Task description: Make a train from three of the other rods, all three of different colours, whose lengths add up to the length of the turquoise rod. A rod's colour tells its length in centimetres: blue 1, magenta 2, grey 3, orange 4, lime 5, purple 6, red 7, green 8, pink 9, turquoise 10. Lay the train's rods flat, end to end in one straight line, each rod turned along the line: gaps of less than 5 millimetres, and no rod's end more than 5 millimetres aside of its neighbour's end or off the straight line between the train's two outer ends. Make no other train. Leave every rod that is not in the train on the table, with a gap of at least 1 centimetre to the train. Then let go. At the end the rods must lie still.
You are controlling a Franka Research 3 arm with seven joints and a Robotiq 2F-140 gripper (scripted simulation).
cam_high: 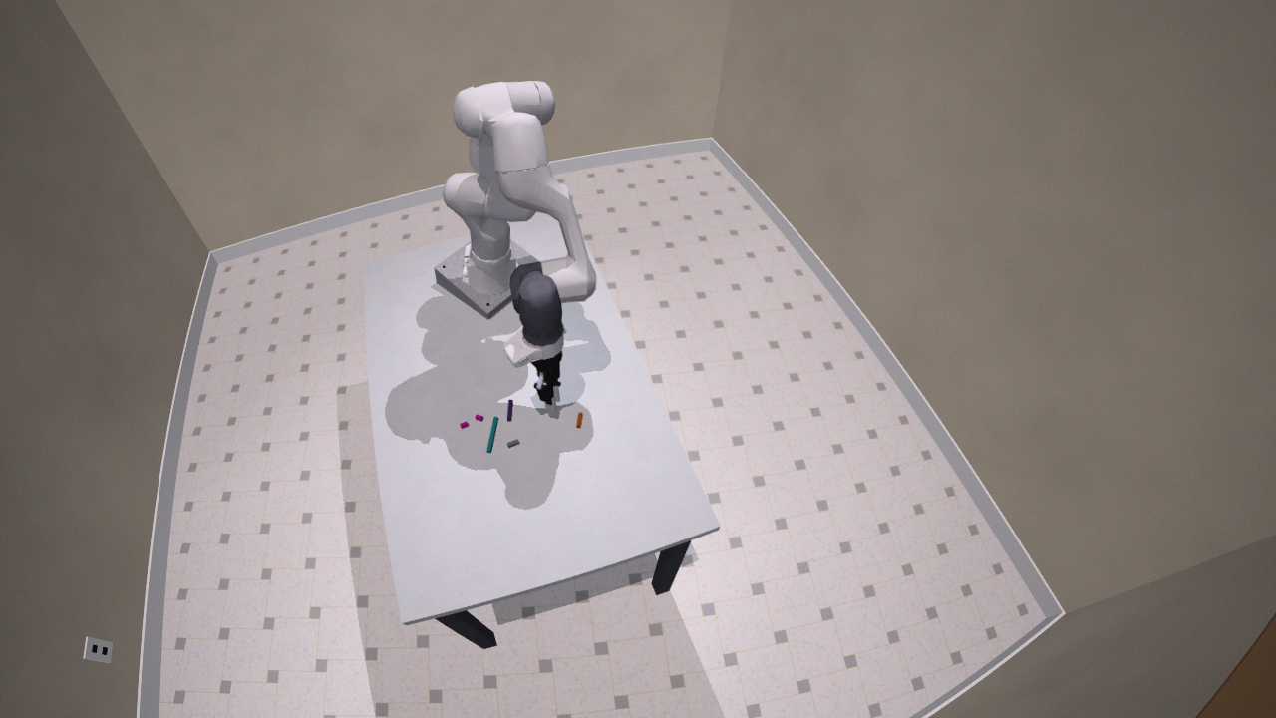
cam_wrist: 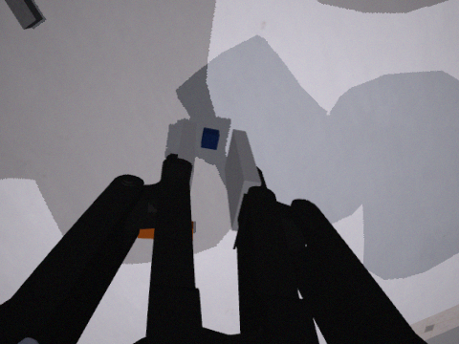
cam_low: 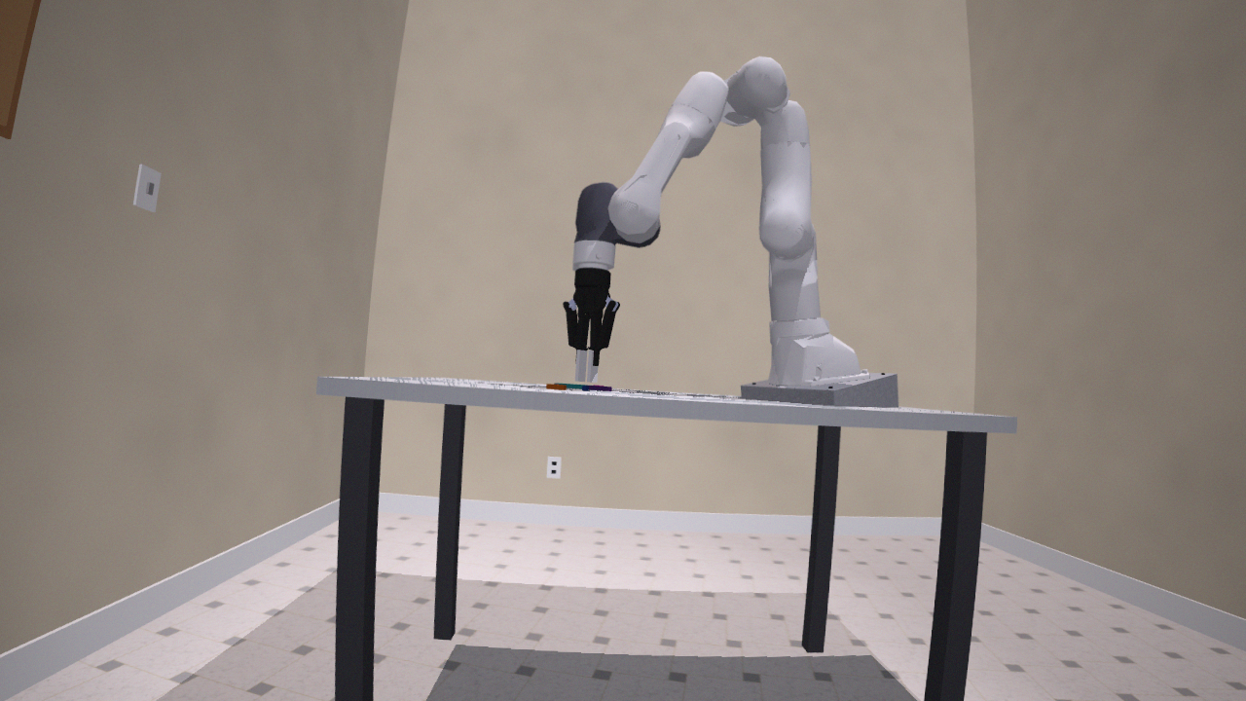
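Right now the blue rod is 50 mm below my hand. Round my hand: orange rod 60 mm to the left, 50 mm below, 50 mm ahead; grey rod 120 mm to the right, 80 mm ahead, 50 mm below; purple rod 110 mm to the right, 50 mm below, 20 mm behind.
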